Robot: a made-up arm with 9 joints. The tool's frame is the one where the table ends. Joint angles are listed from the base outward.
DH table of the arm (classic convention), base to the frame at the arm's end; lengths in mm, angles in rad. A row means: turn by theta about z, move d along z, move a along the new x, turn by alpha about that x. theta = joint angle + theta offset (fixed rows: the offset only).
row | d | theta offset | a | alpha
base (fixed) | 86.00 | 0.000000 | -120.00 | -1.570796
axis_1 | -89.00 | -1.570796 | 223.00 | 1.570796
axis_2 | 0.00 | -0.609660 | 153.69 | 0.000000
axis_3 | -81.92 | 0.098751 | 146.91 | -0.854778
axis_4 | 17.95 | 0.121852 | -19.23 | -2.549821
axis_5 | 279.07 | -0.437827 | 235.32 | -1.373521
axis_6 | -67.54 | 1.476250 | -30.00 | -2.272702
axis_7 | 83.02 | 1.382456 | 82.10 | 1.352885
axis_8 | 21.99 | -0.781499 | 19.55 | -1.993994
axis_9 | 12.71 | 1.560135 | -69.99 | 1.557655
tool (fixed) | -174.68 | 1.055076 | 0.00 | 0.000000
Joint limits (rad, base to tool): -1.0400..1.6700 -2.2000..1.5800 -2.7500..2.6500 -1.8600..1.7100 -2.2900..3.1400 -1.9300..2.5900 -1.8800..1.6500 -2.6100..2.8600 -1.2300..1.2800
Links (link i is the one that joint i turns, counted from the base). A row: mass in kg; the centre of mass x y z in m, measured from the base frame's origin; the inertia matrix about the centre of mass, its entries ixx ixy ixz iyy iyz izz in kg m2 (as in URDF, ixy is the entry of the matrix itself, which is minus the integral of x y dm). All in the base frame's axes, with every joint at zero. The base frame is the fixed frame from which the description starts. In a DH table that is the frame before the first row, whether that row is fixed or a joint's. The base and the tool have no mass.
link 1: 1.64; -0.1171 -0.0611 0.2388; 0.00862 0 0 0.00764 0.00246 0.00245
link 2: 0.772; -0.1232 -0.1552 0.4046; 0.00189 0 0 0.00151 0.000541 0.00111
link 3: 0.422; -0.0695 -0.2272 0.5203; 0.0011 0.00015 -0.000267 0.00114 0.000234 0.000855
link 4: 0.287; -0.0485 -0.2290 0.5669; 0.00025 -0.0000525 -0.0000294 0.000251 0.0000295 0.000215
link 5: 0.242; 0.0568 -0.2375 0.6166; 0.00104 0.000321 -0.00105 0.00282 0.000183 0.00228
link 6: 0.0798; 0.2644 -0.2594 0.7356; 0.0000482 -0.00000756 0 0.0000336 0.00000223 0.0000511
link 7: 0.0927; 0.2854 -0.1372 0.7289; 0.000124 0.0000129 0 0.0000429 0.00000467 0.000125
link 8: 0.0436; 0.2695 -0.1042 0.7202; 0.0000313 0 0 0.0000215 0 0.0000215
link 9: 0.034; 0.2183 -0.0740 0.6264; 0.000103 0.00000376 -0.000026 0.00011 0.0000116 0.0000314
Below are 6 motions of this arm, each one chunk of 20 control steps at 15 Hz.
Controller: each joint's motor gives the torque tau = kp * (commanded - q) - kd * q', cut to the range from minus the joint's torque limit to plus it. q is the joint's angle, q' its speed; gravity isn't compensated. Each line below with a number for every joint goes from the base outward.
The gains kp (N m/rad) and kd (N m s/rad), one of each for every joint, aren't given. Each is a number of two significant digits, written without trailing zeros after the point. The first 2 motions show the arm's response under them.
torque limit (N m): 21 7.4 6.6 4.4 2.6 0.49 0.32 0.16 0.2
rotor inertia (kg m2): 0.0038 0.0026 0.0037 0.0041 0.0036 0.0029 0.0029 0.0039 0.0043
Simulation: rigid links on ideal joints. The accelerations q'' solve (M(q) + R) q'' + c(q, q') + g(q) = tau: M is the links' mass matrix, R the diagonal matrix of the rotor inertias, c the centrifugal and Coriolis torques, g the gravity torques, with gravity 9.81 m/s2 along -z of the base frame. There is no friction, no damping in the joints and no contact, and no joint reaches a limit. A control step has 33 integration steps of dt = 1/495 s. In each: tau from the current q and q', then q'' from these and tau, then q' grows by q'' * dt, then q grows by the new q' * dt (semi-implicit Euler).
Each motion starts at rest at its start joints. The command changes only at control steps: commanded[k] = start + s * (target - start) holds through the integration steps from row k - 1 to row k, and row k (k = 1, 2, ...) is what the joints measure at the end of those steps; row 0 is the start. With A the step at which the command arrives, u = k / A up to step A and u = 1 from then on. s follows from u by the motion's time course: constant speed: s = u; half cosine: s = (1 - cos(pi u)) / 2; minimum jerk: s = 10 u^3 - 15 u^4 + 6 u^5; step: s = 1 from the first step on.
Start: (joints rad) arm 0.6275 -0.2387 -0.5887 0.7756 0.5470 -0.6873 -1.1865 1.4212 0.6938
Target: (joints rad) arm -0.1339 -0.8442 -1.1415 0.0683 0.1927 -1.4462 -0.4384 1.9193 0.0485
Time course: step
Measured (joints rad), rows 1 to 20:
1: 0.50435 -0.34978 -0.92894 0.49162 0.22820 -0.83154 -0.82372 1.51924 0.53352
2: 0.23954 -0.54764 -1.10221 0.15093 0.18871 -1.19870 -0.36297 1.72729 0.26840
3: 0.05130 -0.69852 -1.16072 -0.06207 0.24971 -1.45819 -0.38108 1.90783 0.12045
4: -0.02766 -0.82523 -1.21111 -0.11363 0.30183 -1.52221 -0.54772 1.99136 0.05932
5: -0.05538 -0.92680 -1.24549 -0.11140 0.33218 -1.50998 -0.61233 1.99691 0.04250
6: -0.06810 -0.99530 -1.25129 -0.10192 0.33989 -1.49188 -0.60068 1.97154 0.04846
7: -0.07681 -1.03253 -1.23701 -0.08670 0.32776 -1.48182 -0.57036 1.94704 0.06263
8: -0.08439 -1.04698 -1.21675 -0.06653 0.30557 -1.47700 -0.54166 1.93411 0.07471
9: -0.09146 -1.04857 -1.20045 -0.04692 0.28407 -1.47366 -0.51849 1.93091 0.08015
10: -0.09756 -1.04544 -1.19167 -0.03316 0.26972 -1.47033 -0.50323 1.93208 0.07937
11: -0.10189 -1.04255 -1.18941 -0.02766 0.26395 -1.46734 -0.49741 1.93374 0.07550
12: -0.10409 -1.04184 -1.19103 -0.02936 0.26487 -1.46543 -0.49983 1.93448 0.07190
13: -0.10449 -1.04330 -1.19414 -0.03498 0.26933 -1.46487 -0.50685 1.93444 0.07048
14: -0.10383 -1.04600 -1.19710 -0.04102 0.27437 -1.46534 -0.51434 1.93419 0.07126
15: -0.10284 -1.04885 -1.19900 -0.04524 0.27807 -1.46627 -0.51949 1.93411 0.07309
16: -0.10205 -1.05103 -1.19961 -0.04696 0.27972 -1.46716 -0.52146 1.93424 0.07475
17: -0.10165 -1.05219 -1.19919 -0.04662 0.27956 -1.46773 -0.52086 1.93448 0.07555
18: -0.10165 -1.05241 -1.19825 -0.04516 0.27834 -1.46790 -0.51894 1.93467 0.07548
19: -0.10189 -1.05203 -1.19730 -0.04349 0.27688 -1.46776 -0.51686 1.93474 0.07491
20: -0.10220 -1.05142 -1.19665 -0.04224 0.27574 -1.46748 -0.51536 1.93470 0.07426
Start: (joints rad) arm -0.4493 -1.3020 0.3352 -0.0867 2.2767 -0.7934 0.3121 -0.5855 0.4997
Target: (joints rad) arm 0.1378 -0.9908 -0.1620 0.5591 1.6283 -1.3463 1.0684 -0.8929 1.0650
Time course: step
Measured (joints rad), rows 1 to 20:
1: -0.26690 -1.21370 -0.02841 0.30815 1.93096 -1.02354 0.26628 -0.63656 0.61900
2: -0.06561 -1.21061 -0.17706 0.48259 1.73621 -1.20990 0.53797 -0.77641 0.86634
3: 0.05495 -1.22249 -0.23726 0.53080 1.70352 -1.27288 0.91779 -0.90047 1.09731
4: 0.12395 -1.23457 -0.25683 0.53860 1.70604 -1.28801 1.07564 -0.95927 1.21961
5: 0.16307 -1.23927 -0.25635 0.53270 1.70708 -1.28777 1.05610 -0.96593 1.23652
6: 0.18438 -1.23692 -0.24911 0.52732 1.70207 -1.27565 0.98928 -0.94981 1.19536
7: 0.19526 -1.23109 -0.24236 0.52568 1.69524 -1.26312 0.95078 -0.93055 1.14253
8: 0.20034 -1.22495 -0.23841 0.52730 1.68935 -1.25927 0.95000 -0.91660 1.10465
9: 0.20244 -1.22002 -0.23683 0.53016 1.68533 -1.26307 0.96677 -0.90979 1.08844
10: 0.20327 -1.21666 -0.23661 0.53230 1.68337 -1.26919 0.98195 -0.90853 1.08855
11: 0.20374 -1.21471 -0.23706 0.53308 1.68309 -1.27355 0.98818 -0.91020 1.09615
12: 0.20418 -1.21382 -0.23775 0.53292 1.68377 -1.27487 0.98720 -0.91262 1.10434
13: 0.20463 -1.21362 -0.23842 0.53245 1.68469 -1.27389 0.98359 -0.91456 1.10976
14: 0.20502 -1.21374 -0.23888 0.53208 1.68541 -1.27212 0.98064 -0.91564 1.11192
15: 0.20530 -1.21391 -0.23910 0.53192 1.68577 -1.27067 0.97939 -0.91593 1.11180
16: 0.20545 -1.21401 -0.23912 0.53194 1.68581 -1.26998 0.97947 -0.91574 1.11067
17: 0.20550 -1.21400 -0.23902 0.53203 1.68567 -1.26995 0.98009 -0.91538 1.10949
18: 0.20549 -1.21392 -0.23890 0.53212 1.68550 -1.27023 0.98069 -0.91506 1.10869
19: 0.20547 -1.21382 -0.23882 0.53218 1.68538 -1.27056 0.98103 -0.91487 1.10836
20: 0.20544 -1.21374 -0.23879 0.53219 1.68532 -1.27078 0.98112 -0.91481 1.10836
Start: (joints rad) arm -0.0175 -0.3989 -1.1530 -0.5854 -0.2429 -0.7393 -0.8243 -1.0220 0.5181
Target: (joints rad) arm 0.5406 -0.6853 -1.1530 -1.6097 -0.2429 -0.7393 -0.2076 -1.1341 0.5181
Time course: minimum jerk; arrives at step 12
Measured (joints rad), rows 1 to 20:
1: -0.01567 -0.43223 -1.17330 -0.58829 -0.24527 -0.73464 -0.82008 -1.02022 0.51613
2: -0.00111 -0.48456 -1.21244 -0.63276 -0.22258 -0.73635 -0.80935 -1.02225 0.51878
3: 0.02919 -0.54125 -1.24031 -0.72416 -0.19107 -0.76125 -0.78744 -1.03439 0.53238
4: 0.07582 -0.59666 -1.25539 -0.84013 -0.16946 -0.79977 -0.73790 -1.05536 0.55243
5: 0.13829 -0.64839 -1.25978 -0.96748 -0.16446 -0.83158 -0.65379 -1.07956 0.56945
6: 0.21399 -0.69552 -1.25594 -1.10146 -0.17308 -0.84542 -0.54269 -1.10175 0.57585
7: 0.29788 -0.73804 -1.24790 -1.23650 -0.18857 -0.84121 -0.42179 -1.11954 0.56984
8: 0.38296 -0.77617 -1.23995 -1.36337 -0.20431 -0.82461 -0.31028 -1.13315 0.55544
9: 0.46128 -0.80961 -1.23474 -1.47132 -0.21582 -0.80301 -0.22307 -1.14378 0.53951
10: 0.52572 -0.83727 -1.23260 -1.55092 -0.22160 -0.78310 -0.16753 -1.15209 0.52807
11: 0.57185 -0.85783 -1.23200 -1.59680 -0.22339 -0.76889 -0.14237 -1.15776 0.52361
12: 0.59967 -0.87062 -1.23025 -1.61133 -0.22545 -0.76092 -0.13704 -1.16012 0.52453
13: 0.61411 -0.87618 -1.22474 -1.60617 -0.23222 -0.75722 -0.13481 -1.15926 0.52637
14: 0.62096 -0.87583 -1.21607 -1.59317 -0.24303 -0.75522 -0.12704 -1.15618 0.52489
15: 0.62407 -0.87164 -1.20719 -1.57996 -0.25438 -0.75320 -0.11641 -1.15227 0.51894
16: 0.62550 -0.86605 -1.20076 -1.57060 -0.26306 -0.75063 -0.10842 -1.14865 0.51065
17: 0.62629 -0.86113 -1.19794 -1.56649 -0.26751 -0.74804 -0.10551 -1.14610 0.50340
18: 0.62691 -0.85811 -1.19842 -1.56703 -0.26788 -0.74626 -0.10678 -1.14505 0.49971
19: 0.62748 -0.85727 -1.20101 -1.57043 -0.26546 -0.74577 -0.10998 -1.14543 0.50014
20: 0.62797 -0.85814 -1.20429 -1.57467 -0.26192 -0.74645 -0.11322 -1.14679 0.50351

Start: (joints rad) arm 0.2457 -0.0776 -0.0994 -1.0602 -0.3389 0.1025 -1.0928 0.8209 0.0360
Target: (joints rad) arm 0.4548 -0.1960 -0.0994 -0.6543 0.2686 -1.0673 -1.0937 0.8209 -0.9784
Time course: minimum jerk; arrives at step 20
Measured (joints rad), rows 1 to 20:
1: 0.25805 -0.09796 -0.10995 -1.04755 -0.34166 0.09654 -1.10754 0.81831 0.04286
2: 0.28757 -0.13306 -0.14064 -1.03546 -0.33671 0.10326 -1.13262 0.81416 0.05693
3: 0.32262 -0.17371 -0.17131 -1.03242 -0.31945 0.11924 -1.15417 0.81408 0.06250
4: 0.35440 -0.21373 -0.19488 -1.03120 -0.29245 0.12422 -1.16947 0.81925 0.04850
5: 0.37925 -0.24903 -0.20950 -1.02550 -0.25832 0.10406 -1.17816 0.82699 0.01262
6: 0.39763 -0.27750 -0.21583 -1.01204 -0.21874 0.05488 -1.17998 0.83395 -0.04225
7: 0.41215 -0.29883 -0.21585 -0.98968 -0.17484 -0.01982 -1.17599 0.83815 -0.11184
8: 0.42580 -0.31403 -0.21201 -0.95898 -0.12740 -0.11313 -1.16858 0.83935 -0.19241
9: 0.44081 -0.32480 -0.20660 -0.92179 -0.07697 -0.21784 -1.16008 0.83845 -0.28110
10: 0.45832 -0.33298 -0.20137 -0.88073 -0.02418 -0.32814 -1.15174 0.83674 -0.37540
11: 0.47840 -0.34013 -0.19738 -0.83853 0.03002 -0.43994 -1.14377 0.83526 -0.47262
12: 0.50039 -0.34732 -0.19507 -0.79764 0.08427 -0.55026 -1.13600 0.83460 -0.56957
13: 0.52320 -0.35510 -0.19442 -0.76002 0.13677 -0.65636 -1.12838 0.83486 -0.66263
14: 0.54555 -0.36351 -0.19509 -0.72707 0.18551 -0.75525 -1.12123 0.83582 -0.74805
15: 0.56624 -0.37226 -0.19659 -0.69975 0.22853 -0.84362 -1.11506 0.83713 -0.82245
16: 0.58426 -0.38084 -0.19842 -0.67855 0.26419 -0.91825 -1.11031 0.83845 -0.88313
17: 0.59887 -0.38866 -0.20011 -0.66351 0.29143 -0.97664 -1.10713 0.83953 -0.92852
18: 0.60972 -0.39520 -0.20131 -0.65420 0.30997 -1.01770 -1.10537 0.84028 -0.95835
19: 0.61685 -0.40010 -0.20180 -0.64964 0.32055 -1.04224 -1.10463 0.84068 -0.97392
20: 0.62070 -0.40320 -0.20143 -0.64822 0.32505 -1.05339 -1.10449 0.84079 -0.97831

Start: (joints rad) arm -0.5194 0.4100 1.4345 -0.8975 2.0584 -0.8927 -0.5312 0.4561 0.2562
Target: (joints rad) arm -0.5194 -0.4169 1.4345 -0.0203 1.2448 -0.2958 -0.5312 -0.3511 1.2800
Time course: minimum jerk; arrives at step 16
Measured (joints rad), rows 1 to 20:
1: -0.53805 0.41286 1.46781 -0.90495 2.08554 -0.88571 -0.55683 0.45793 0.25877
2: -0.56965 0.41974 1.48778 -0.89722 2.07638 -0.86734 -0.59095 0.45718 0.26788
3: -0.60152 0.41855 1.49425 -0.87097 2.04064 -0.84167 -0.59580 0.44307 0.28703
4: -0.62797 0.40418 1.49627 -0.82838 1.99180 -0.81301 -0.58665 0.41060 0.32378
5: -0.64699 0.37413 1.49711 -0.76926 1.93194 -0.77894 -0.58046 0.35954 0.38356
6: -0.65929 0.32757 1.49746 -0.69438 1.86069 -0.73499 -0.58087 0.29208 0.46669
7: -0.66676 0.26542 1.49746 -0.60653 1.77909 -0.67967 -0.58496 0.21152 0.56909
8: -0.67120 0.19009 1.49713 -0.51011 1.69026 -0.61502 -0.58975 0.12211 0.68396
9: -0.67361 0.10517 1.49625 -0.41048 1.59899 -0.54498 -0.59402 0.02899 0.80333
10: -0.67423 0.01485 1.49434 -0.31331 1.51081 -0.47405 -0.59782 -0.06221 0.91931
11: -0.67288 -0.07637 1.49090 -0.22406 1.43110 -0.40655 -0.60170 -0.14614 1.02492
12: -0.66952 -0.16400 1.48582 -0.14763 1.36434 -0.34642 -0.60629 -0.21832 1.11459
13: -0.66445 -0.24369 1.47959 -0.08787 1.31358 -0.29688 -0.61186 -0.27550 1.18443
14: -0.65841 -0.31184 1.47309 -0.04696 1.28001 -0.26017 -0.61820 -0.31583 1.23240
15: -0.65239 -0.36621 1.46713 -0.02456 1.26259 -0.23708 -0.62465 -0.33930 1.25891
16: -0.64746 -0.40688 1.46219 -0.01681 1.25748 -0.22646 -0.63049 -0.34852 1.26763
17: -0.64444 -0.43640 1.45839 -0.01654 1.25835 -0.22473 -0.63527 -0.34900 1.26579
18: -0.64324 -0.45751 1.45588 -0.01832 1.26057 -0.22695 -0.63855 -0.34648 1.26086
19: -0.64323 -0.47227 1.45470 -0.01990 1.26212 -0.22959 -0.64021 -0.34427 1.25724
20: -0.64372 -0.48225 1.45455 -0.02076 1.26254 -0.23129 -0.64054 -0.34325 1.25600

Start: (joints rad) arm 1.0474 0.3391 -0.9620 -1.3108 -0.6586 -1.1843 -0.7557 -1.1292 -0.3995
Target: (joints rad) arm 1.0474 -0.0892 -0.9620 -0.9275 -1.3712 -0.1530 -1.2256 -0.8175 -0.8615
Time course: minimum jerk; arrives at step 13
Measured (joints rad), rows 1 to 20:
1: 1.08619 0.33467 -0.96895 -1.30896 -0.65901 -1.17833 -0.76902 -1.12741 -0.39535
2: 1.16015 0.31739 -0.99028 -1.28237 -0.68164 -1.16887 -0.75862 -1.12448 -0.39921
3: 1.23419 0.29005 -1.00724 -1.23912 -0.73011 -1.14760 -0.72078 -1.11839 -0.42846
4: 1.29079 0.25826 -1.01197 -1.19059 -0.79936 -1.09599 -0.69812 -1.10385 -0.48373
5: 1.32451 0.22416 -1.00656 -1.14099 -0.88361 -1.00311 -0.71767 -1.07551 -0.55379
6: 1.33793 0.18742 -0.99636 -1.09113 -0.97735 -0.87415 -0.77638 -1.03263 -0.62612
7: 1.33741 0.14720 -0.98644 -1.04154 -1.07511 -0.72328 -0.85593 -0.98008 -0.69334
8: 1.32978 0.10333 -0.98002 -0.99420 -1.17079 -0.56538 -0.93854 -0.92508 -0.75337
9: 1.32046 0.05706 -0.97811 -0.95290 -1.25732 -0.41378 -1.01329 -0.87418 -0.80579
10: 1.31254 0.01111 -0.97988 -0.92181 -1.32763 -0.28074 -1.07513 -0.83229 -0.84897
11: 1.30693 -0.03096 -0.98360 -0.90360 -1.37654 -0.17686 -1.12162 -0.80257 -0.88019
12: 1.30319 -0.06596 -0.98763 -0.89816 -1.40278 -0.10861 -1.15148 -0.78590 -0.89773
13: 1.30029 -0.09252 -0.99085 -0.90222 -1.41047 -0.07518 -1.16609 -0.78033 -0.90309
14: 1.29735 -0.11176 -0.99285 -0.91005 -1.40863 -0.06703 -1.17100 -0.78146 -0.90143
15: 1.29425 -0.12536 -0.99381 -0.91608 -1.40496 -0.07090 -1.17216 -0.78474 -0.89810
16: 1.29137 -0.13456 -0.99379 -0.91818 -1.40302 -0.07705 -1.17222 -0.78754 -0.89580
17: 1.28909 -0.14026 -0.99294 -0.91710 -1.40322 -0.08123 -1.17151 -0.78906 -0.89487
18: 1.28755 -0.14339 -0.99168 -0.91461 -1.40465 -0.08300 -1.17009 -0.78950 -0.89477
19: 1.28662 -0.14486 -0.99049 -0.91222 -1.40625 -0.08334 -1.16845 -0.78937 -0.89495
20: 1.28613 -0.14546 -0.98969 -0.91070 -1.40738 -0.08319 -1.16717 -0.78909 -0.89512

